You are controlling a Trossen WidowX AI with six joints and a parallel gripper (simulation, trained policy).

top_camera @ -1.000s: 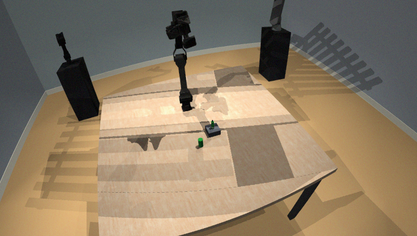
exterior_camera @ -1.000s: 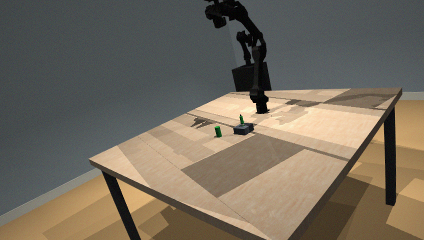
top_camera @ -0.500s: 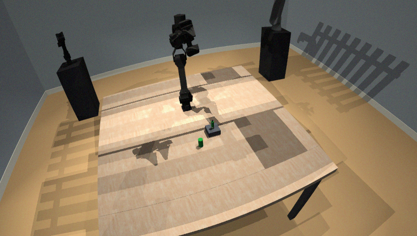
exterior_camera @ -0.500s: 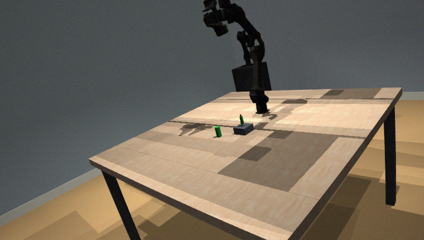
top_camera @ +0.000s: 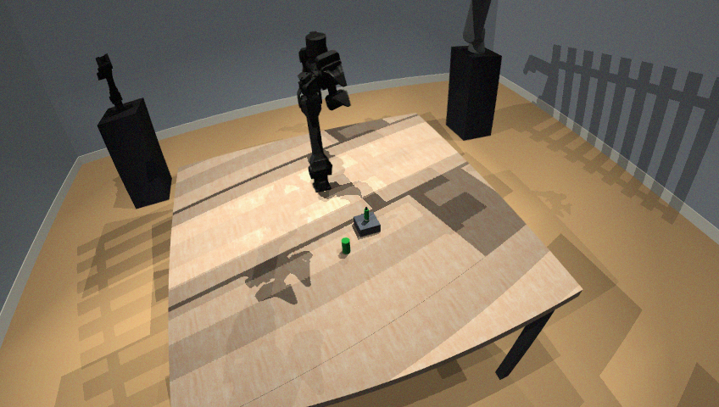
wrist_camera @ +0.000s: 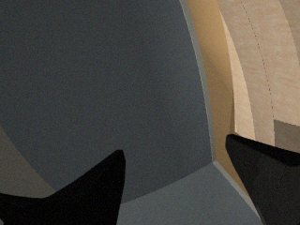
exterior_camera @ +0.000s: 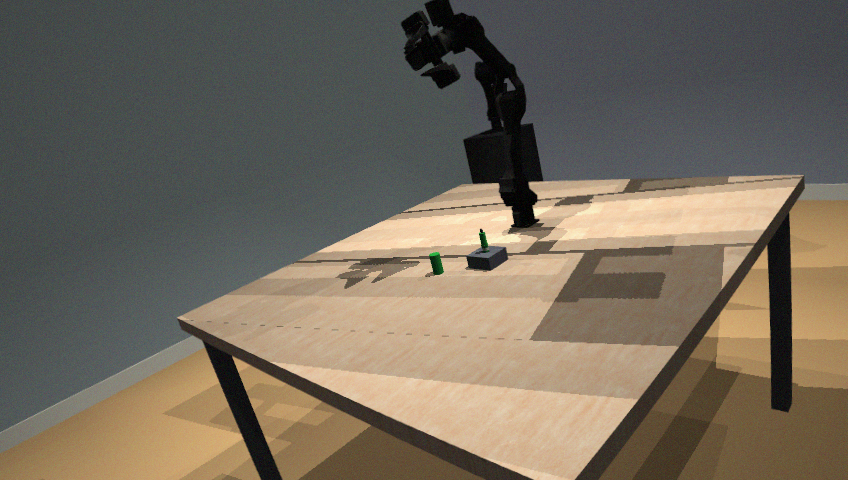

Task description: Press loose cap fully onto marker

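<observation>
Now: gripper tip 49 cm above the green cap, 5 cm to the left of it and 4 cm short of it. Round my gripper tip: holder block 50 cm below, 5 cm to the left, 4 cm behind.
</observation>
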